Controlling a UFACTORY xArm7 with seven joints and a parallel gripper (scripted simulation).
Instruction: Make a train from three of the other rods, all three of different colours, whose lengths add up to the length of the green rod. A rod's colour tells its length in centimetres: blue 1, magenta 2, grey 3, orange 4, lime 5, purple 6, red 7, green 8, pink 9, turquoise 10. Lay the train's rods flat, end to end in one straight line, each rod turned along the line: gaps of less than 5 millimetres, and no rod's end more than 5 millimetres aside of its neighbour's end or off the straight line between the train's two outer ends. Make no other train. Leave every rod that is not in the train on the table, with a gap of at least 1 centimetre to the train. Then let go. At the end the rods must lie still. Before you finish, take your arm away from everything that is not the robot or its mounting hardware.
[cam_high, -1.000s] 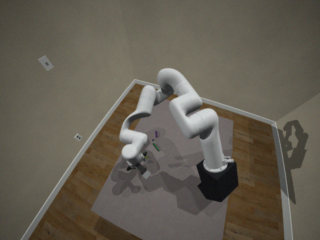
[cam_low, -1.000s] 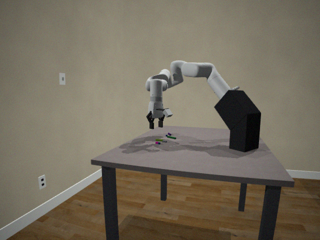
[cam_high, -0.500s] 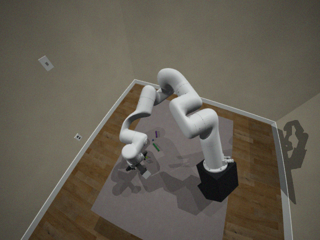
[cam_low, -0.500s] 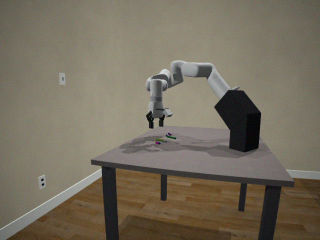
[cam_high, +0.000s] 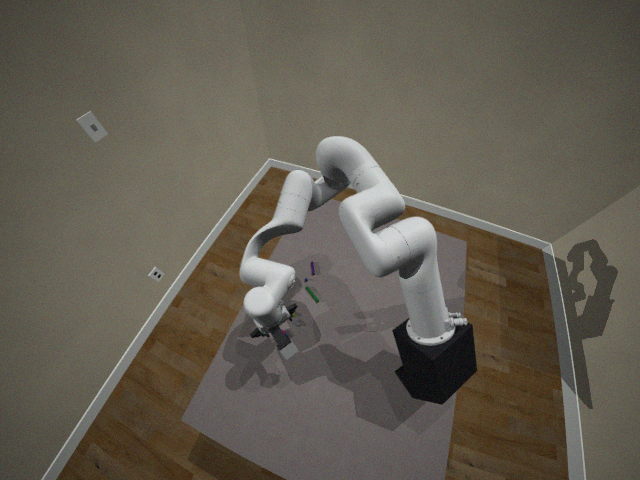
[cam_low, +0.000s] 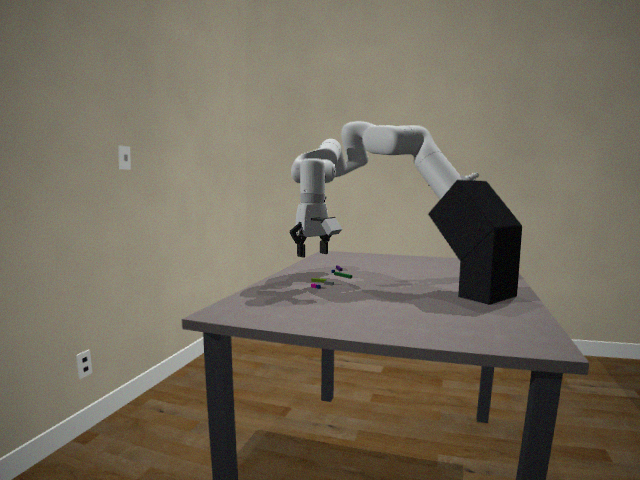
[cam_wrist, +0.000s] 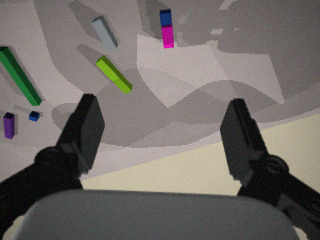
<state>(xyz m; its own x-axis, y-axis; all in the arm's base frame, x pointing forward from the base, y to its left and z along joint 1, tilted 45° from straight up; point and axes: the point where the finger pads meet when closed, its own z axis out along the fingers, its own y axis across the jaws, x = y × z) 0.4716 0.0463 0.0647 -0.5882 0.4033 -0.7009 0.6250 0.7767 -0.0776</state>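
Now: the lime rod 100 mm below my hand, 70 mm to the right of it and 20 mm behind it. Also, from my hand: magenta rod 100 mm below, 10 mm to the left, 10 mm behind; then grey rod 100 mm below, 50 mm behind, 30 mm to the right; then green rod 160 mm to the right, 100 mm below, 100 mm behind.
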